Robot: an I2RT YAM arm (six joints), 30 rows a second.
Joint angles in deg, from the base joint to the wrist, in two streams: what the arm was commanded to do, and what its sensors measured. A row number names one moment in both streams.
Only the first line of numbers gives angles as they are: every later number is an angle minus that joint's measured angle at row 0.
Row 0, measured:
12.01, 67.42, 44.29, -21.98, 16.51, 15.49
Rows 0 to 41, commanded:
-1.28, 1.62, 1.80, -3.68, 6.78, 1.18
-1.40, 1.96, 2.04, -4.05, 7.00, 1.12
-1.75, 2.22, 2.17, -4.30, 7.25, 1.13
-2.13, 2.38, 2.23, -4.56, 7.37, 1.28
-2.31, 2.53, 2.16, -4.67, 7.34, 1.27
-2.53, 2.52, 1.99, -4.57, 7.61, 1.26
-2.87, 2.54, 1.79, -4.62, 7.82, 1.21
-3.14, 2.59, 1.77, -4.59, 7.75, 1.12
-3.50, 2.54, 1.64, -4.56, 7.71, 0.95
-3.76, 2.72, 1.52, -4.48, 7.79, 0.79
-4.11, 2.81, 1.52, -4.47, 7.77, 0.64
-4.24, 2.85, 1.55, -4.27, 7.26, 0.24
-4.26, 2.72, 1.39, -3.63, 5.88, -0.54
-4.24, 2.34, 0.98, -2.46, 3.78, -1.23
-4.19, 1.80, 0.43, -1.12, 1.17, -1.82
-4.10, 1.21, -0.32, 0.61, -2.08, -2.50
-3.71, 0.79, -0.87, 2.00, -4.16, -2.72
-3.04, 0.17, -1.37, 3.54, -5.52, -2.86
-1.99, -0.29, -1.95, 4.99, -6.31, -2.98
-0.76, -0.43, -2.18, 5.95, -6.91, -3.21
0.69, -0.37, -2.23, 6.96, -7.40, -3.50
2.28, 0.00, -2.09, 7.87, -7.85, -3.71
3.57, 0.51, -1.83, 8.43, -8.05, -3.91
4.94, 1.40, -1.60, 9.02, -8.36, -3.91
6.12, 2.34, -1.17, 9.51, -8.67, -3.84
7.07, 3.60, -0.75, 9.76, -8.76, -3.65
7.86, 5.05, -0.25, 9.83, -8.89, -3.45
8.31, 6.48, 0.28, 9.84, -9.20, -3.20
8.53, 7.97, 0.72, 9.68, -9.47, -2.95
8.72, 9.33, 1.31, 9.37, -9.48, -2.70
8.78, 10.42, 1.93, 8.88, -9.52, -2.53
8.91, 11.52, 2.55, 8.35, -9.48, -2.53
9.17, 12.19, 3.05, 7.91, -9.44, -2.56
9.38, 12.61, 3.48, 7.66, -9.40, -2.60
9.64, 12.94, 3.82, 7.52, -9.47, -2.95
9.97, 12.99, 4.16, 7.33, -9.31, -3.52
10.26, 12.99, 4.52, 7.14, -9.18, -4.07
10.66, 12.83, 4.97, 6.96, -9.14, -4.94
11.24, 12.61, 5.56, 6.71, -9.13, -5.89
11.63, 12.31, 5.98, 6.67, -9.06, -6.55
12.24, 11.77, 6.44, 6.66, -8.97, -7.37
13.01, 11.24, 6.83, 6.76, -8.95, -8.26
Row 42, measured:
11.39, 12.98, 4.88, 7.26, -8.72, -5.21
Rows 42 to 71, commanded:
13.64, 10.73, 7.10, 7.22, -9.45, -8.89
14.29, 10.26, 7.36, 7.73, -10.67, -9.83
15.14, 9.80, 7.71, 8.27, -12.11, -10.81
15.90, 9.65, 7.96, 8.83, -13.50, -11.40
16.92, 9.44, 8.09, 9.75, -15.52, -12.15
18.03, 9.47, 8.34, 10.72, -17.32, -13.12
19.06, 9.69, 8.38, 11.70, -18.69, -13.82
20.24, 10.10, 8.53, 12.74, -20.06, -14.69
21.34, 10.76, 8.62, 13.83, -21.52, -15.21
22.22, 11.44, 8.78, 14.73, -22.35, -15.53
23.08, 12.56, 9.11, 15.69, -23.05, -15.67
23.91, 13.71, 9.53, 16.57, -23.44, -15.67
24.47, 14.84, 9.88, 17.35, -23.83, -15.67
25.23, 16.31, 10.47, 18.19, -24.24, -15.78
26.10, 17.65, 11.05, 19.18, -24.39, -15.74
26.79, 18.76, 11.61, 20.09, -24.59, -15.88
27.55, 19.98, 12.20, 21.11, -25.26, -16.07
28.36, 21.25, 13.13, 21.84, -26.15, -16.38
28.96, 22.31, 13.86, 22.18, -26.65, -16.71
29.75, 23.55, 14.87, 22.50, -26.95, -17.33
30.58, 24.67, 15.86, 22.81, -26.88, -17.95
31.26, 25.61, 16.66, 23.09, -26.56, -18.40
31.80, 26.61, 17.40, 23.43, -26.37, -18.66
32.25, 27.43, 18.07, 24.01, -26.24, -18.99
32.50, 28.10, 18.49, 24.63, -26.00, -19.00
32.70, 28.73, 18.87, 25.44, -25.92, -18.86
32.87, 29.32, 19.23, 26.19, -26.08, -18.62
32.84, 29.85, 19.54, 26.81, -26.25, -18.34
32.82, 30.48, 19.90, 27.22, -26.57, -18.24
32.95, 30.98, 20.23, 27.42, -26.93, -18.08
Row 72, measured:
32.74, 29.42, 18.78, 24.33, -25.64, -17.03
